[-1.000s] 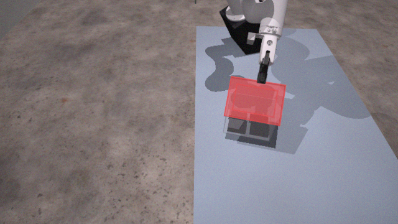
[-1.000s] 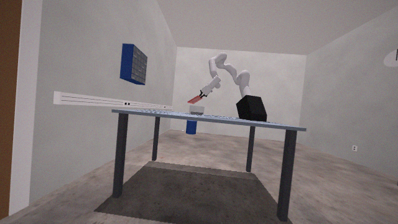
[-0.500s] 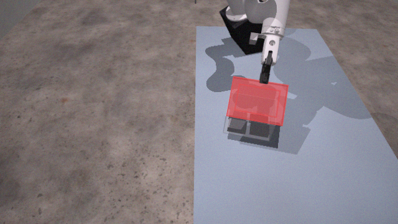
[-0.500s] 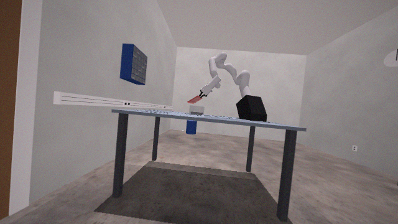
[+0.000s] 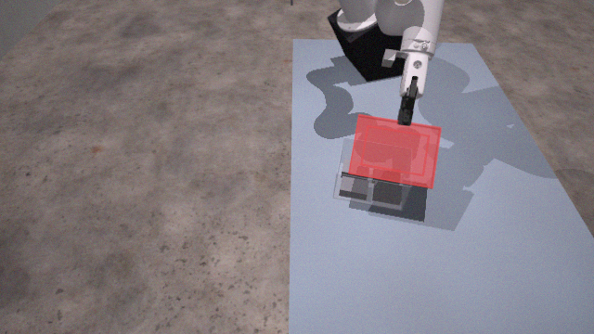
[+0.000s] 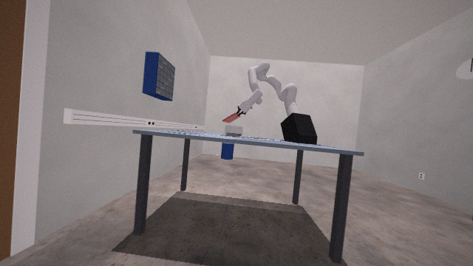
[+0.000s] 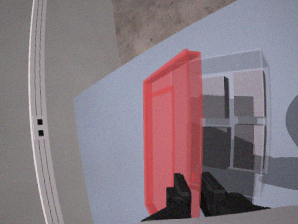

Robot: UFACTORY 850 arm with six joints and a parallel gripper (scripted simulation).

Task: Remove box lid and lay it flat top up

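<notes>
Now: hand 6 cm short of the red translucent lid, 5 cm above it and 4 cm to the left of it. From my hand the other things lie so: grey box 18 cm below, 6 cm to the right, 2 cm ahead.
</notes>
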